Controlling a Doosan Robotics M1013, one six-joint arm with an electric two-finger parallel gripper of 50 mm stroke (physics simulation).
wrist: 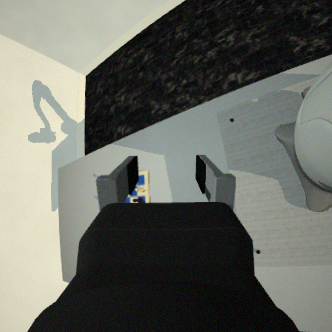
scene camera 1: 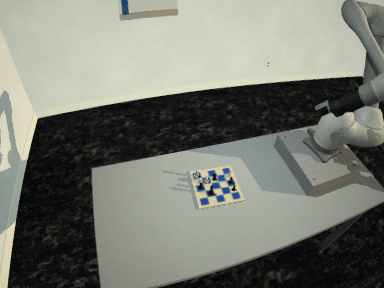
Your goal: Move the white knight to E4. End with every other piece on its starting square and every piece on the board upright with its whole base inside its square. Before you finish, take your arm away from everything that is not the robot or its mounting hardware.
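Places are measured from the arm's base along level axes (x right, y down, z ahead), in centimetres.
Pixels of known places: gripper, fingertip midpoint: (wrist: 166, 167) (scene camera 1: 318, 111); arm's base at its link origin: (scene camera 1: 322, 146).
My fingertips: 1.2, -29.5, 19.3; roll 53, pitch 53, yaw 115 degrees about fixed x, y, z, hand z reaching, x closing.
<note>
Ahead of a thing's pixels: the offset from my fingertips to its top centre, as dx, dy, dz. Level surfaces: height alone.
The blue and cream chessboard {+8.8, +38.0, +44.2} (scene camera 1: 220, 198) (wrist: 143, 178) lies on the table; in the wrist view part of it shows beside the left finger. Small pale pieces {+18.1, +32.7, +49.9} (scene camera 1: 196, 175) {+13.0, +34.0, +47.2} (scene camera 1: 206, 180) stand near its far left corner, and another pale piece shows near the right edge. Which one is the white knight is too small to tell. Several dark pieces, such as one near the middle (scene camera 1: 211, 191), stand upright among them. Square labels are not readable. My gripper (scene camera 1: 320, 106) (wrist: 166, 167) is open and empty, high up near the robot base, well to the right of the board.
The grey table {dy +38.6} (scene camera 1: 145, 225) carries the board and the robot's mounting block (scene camera 1: 320, 175) at its right end. The arm's base (scene camera 1: 332, 131) (wrist: 320, 135) stands on this block. A wall (scene camera 1: 200, 55) rises beyond the dark floor.
</note>
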